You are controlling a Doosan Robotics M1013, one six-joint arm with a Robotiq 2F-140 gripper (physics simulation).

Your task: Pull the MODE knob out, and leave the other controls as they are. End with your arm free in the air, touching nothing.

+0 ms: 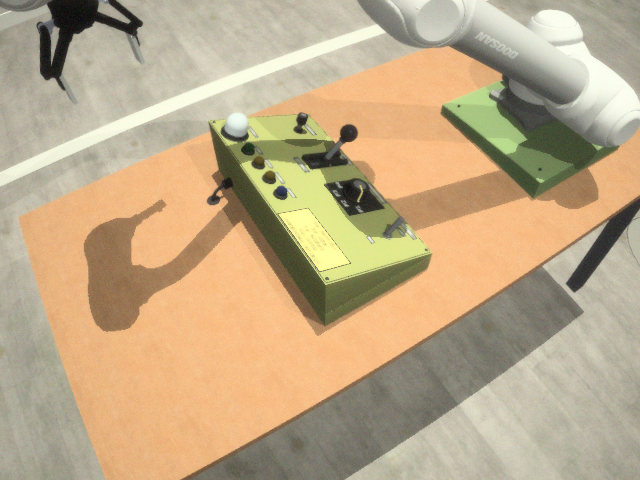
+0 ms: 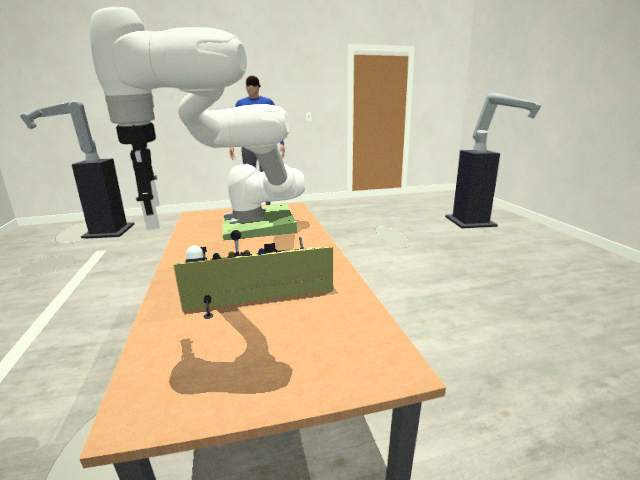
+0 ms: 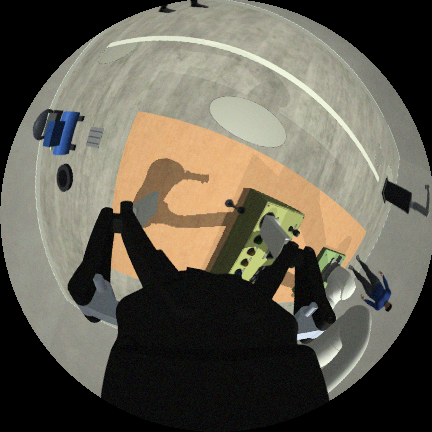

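Where they show: gripper, fingertip midpoint: (image 1: 107,80) (image 2: 153,216) (image 3: 210,212); arm's base at its link origin: (image 1: 532,105) (image 2: 248,216) (image 3: 329,270).
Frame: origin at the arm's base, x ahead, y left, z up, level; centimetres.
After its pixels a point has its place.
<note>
A green control box (image 1: 374,260) {x 66.3, y 31.5, z 7.4 cm} (image 2: 258,281) {x 81.6, y 10.4, z 3.1 cm} (image 3: 231,237) {x 82.0, y 5.3, z 0.2 cm} sits on the orange table. The lettering by its controls is too small to read, so I cannot tell which is marked MODE. A small black knob (image 1: 301,119) {x 64.4, y -9.3, z 8.7 cm} (image 3: 294,231) {x 65.0, y -10.3, z 8.1 cm} stands upright near one top corner. A black rotary knob (image 1: 356,189) {x 62.1, y 14.9, z 8.3 cm} with a pale pointer sits on a black plate marked with positions. A ball-topped lever (image 1: 348,133) {x 58.0, y 2.3, z 11.7 cm} (image 2: 236,235) {x 59.1, y 1.5, z 11.0 cm} stands between them. My gripper (image 1: 105,76) {x 102.6, y -10.5, z 32.6 cm} (image 2: 150,219) {x 102.6, y -10.5, z 32.6 cm} (image 3: 210,212) {x 102.6, y -10.5, z 32.6 cm} is wide open and empty, high in the air away from the box, touching nothing.
The box also carries a white dome (image 1: 236,125) {x 80.1, y -7.0, z 14.7 cm} (image 2: 194,252) {x 81.7, y -8.3, z 14.4 cm}, several coloured buttons, including a blue one (image 1: 280,192) {x 77.7, y 12.6, z 12.3 cm}, and a grey toggle (image 1: 394,227) {x 58.9, y 25.9, z 7.0 cm} (image 2: 301,242) {x 59.2, y 25.6, z 6.9 cm}. A black stalk (image 1: 221,190) {x 86.5, y -5.0, z -0.9 cm} (image 2: 207,306) {x 88.0, y -5.3, z -1.2 cm} sticks out of its side. My arm's base stands on a green plate (image 1: 537,183) {x 18.3, y 24.5, z 1.0 cm} (image 2: 258,231) {x 20.9, y 6.4, z -1.3 cm}.
</note>
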